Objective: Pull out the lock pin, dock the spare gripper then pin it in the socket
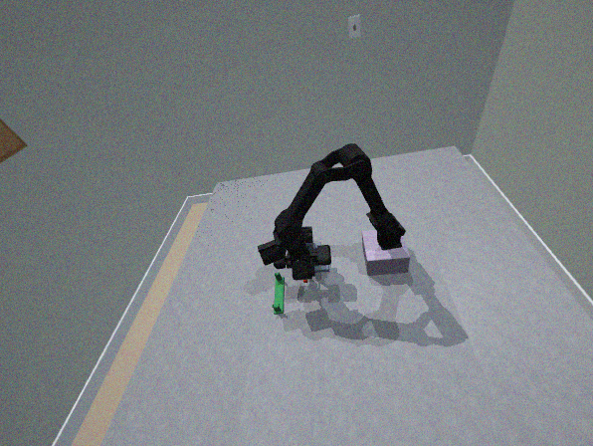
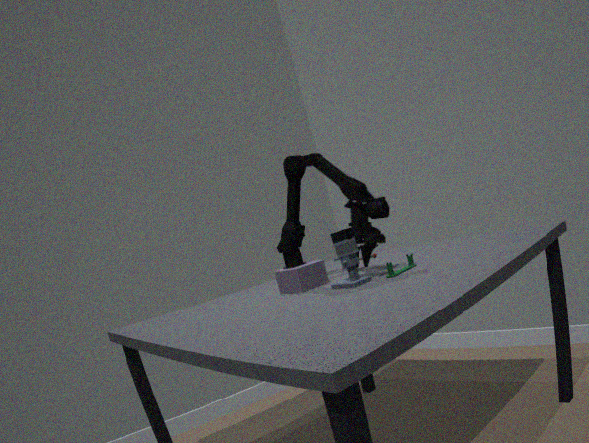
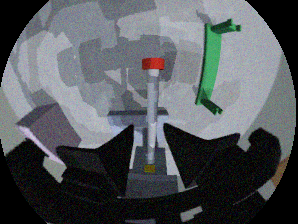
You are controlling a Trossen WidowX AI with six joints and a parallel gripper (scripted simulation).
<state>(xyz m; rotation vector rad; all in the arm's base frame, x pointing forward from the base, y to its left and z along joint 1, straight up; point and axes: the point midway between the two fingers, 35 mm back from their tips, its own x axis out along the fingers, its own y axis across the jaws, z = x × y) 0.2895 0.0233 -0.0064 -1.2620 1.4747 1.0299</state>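
Now: gripper tip 4 cm to the left of the socket and 2 cm past it. Also, from my gripper tip: green cradle 11 cm ahead, 7 cm to the left, 2 cm below; spare gripper 8 cm above, 4 cm to the right, 1 cm behind.
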